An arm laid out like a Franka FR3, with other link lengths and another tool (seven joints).
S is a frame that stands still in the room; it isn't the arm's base.
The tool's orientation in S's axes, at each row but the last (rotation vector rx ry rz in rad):
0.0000 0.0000 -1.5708
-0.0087 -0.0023 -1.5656
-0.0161 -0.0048 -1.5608
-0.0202 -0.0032 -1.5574
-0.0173 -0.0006 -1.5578
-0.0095 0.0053 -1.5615
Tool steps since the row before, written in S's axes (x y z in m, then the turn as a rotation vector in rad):
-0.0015 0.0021 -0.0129 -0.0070 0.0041 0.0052
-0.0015 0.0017 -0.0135 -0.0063 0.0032 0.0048
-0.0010 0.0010 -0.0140 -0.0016 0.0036 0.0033
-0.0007 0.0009 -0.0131 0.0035 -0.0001 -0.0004
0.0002 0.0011 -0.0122 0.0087 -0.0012 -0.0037
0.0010 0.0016 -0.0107 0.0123 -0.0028 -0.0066
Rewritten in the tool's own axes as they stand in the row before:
-0.0021 -0.0015 -0.0129 -0.0041 -0.0070 0.0052
-0.0018 -0.0014 -0.0135 -0.0032 -0.0063 0.0048
-0.0012 -0.0009 -0.0140 -0.0036 -0.0016 0.0033
-0.0011 -0.0005 -0.0131 0.0001 0.0035 -0.0004
-0.0012 0.0003 -0.0122 0.0013 0.0087 -0.0036
-0.0016 0.0011 -0.0107 0.0029 0.0123 -0.0065

